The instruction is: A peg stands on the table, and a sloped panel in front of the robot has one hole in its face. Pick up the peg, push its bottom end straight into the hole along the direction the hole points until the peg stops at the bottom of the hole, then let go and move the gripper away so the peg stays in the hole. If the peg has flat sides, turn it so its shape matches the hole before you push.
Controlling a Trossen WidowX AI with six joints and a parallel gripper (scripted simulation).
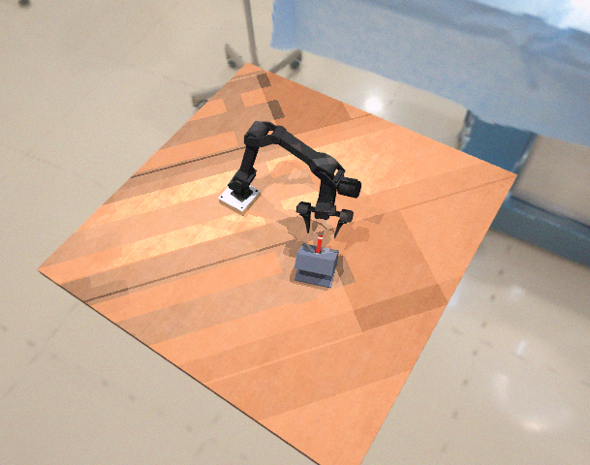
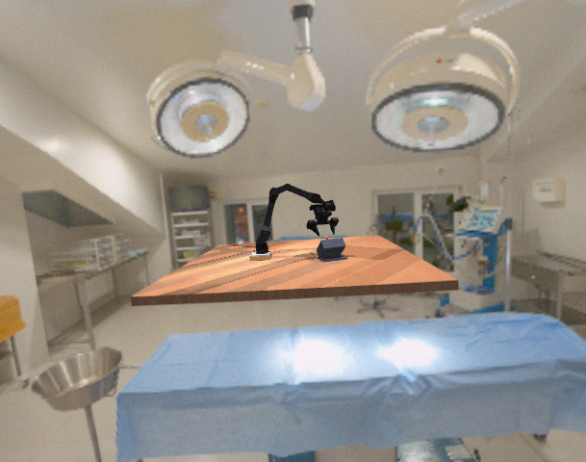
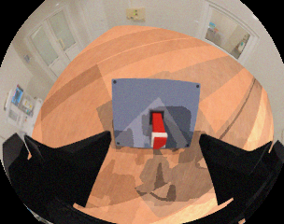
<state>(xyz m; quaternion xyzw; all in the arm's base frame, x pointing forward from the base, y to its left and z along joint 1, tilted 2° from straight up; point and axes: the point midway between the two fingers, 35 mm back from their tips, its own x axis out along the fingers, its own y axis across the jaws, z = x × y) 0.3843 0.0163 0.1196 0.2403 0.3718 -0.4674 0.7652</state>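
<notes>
My gripper tip is now 10 mm to the left of the red peg and 30 mm above it. From my gripper tip the other things lie so: grey sloped panel (20 mm ahead, 50 mm to the right, 70 mm below).
</notes>
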